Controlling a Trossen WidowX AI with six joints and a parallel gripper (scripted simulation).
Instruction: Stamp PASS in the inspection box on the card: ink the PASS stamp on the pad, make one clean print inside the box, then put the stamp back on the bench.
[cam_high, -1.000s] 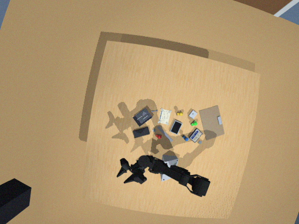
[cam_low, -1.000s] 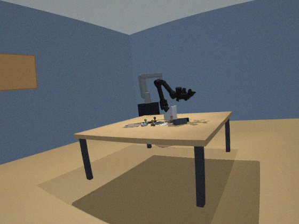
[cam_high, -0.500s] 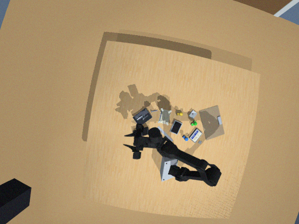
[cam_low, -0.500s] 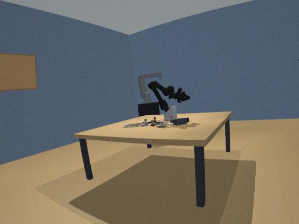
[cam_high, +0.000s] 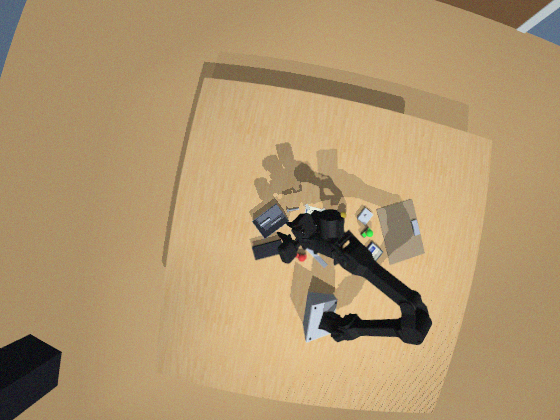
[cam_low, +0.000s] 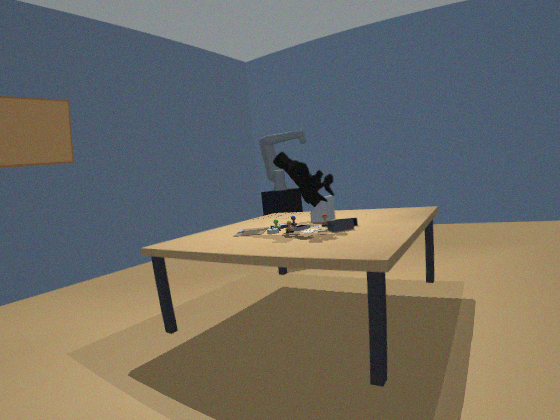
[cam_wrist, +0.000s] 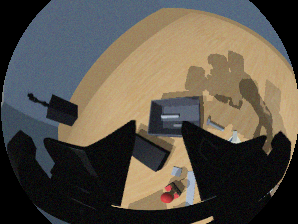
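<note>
Right now my gripper tip is 70 mm short of the green stamp, 320 mm to the left of it and 140 mm above it. Round my gripper tip: dark tray: 50 mm to the left, 150 mm below; then red-knobbed stamp: 90 mm behind, 100 mm to the right, 140 mm below; then black block: 100 mm behind, 20 mm to the left, 140 mm below.
</note>
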